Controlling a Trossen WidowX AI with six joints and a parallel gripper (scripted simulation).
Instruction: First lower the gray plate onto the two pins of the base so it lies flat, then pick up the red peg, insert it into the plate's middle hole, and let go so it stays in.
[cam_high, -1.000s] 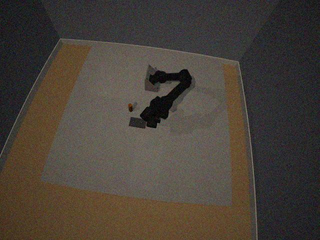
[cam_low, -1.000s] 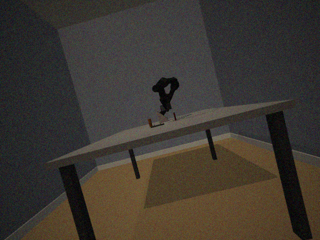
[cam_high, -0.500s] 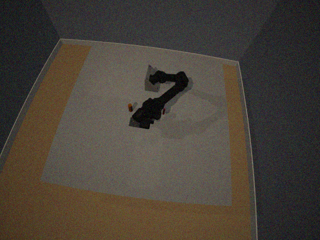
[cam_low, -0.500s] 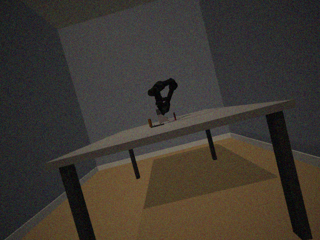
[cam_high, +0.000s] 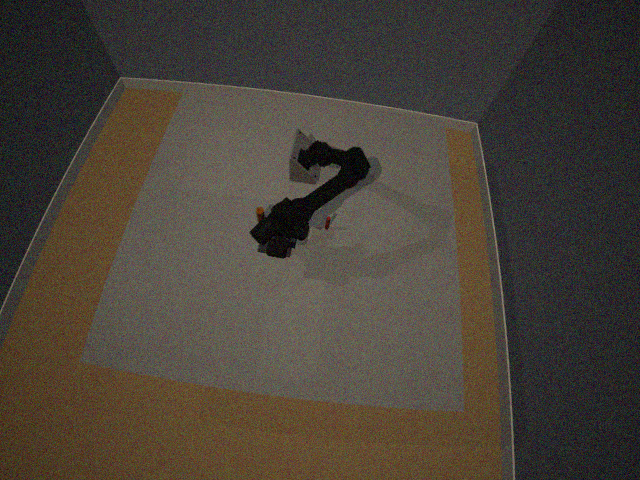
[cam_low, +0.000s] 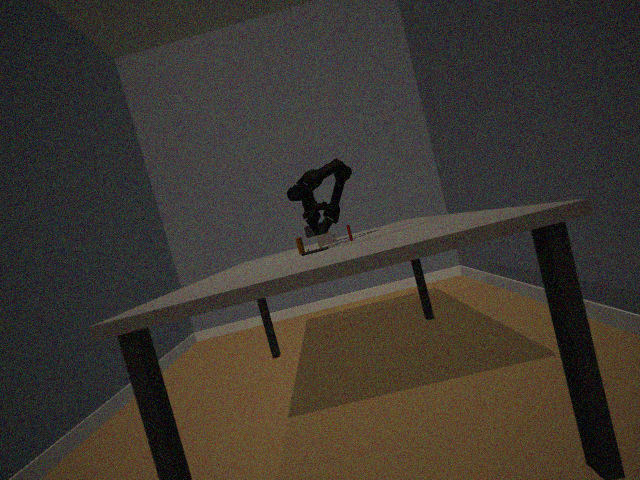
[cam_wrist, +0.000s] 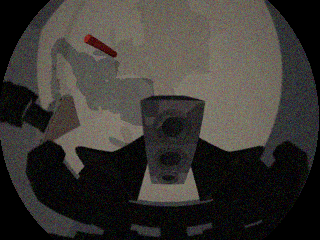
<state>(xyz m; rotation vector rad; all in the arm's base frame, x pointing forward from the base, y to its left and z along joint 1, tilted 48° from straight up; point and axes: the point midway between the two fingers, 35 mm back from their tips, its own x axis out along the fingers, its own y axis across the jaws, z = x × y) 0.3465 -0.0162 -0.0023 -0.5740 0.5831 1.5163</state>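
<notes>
My gripper tip is 70 mm above the dark base, 30 mm to the left of it and 10 mm past it. Also, from my gripper tip: gray plate (30 mm above); red peg (150 mm to the left, 120 mm behind, 40 mm below); orange cylinder (100 mm to the right, 100 mm behind, 40 mm below).
</notes>
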